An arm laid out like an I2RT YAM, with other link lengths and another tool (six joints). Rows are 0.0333 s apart.
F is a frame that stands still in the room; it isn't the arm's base.
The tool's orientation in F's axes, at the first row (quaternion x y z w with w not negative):
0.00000, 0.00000, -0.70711, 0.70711
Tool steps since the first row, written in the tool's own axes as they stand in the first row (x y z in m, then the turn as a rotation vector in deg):
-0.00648, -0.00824, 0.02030, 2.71, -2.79, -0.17
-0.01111, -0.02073, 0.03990, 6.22, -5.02, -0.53
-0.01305, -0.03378, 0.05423, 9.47, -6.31, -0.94
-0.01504, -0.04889, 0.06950, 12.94, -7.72, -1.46
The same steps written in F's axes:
-0.00824, 0.00648, 0.02030, -2.79, -2.71, -0.17
-0.02073, 0.01111, 0.03990, -5.02, -6.22, -0.53
-0.03378, 0.01305, 0.05423, -6.31, -9.47, -0.94
-0.04889, 0.01504, 0.06950, -7.72, -12.94, -1.46

